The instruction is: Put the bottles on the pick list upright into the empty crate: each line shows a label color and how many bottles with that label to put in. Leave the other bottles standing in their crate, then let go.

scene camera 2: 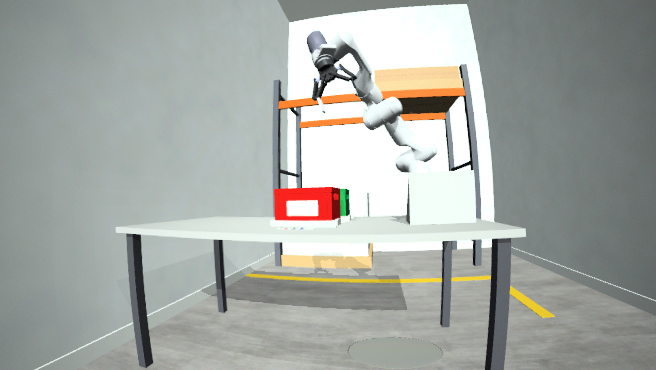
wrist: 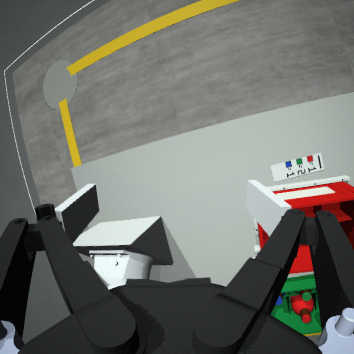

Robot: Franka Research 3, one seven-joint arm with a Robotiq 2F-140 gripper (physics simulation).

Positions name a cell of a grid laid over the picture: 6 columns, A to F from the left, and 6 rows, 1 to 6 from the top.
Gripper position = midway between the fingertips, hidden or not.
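Looking at the scene, I find my gripper (scene camera 2: D2), and from the wrist I see that same gripper (wrist: C4) too.
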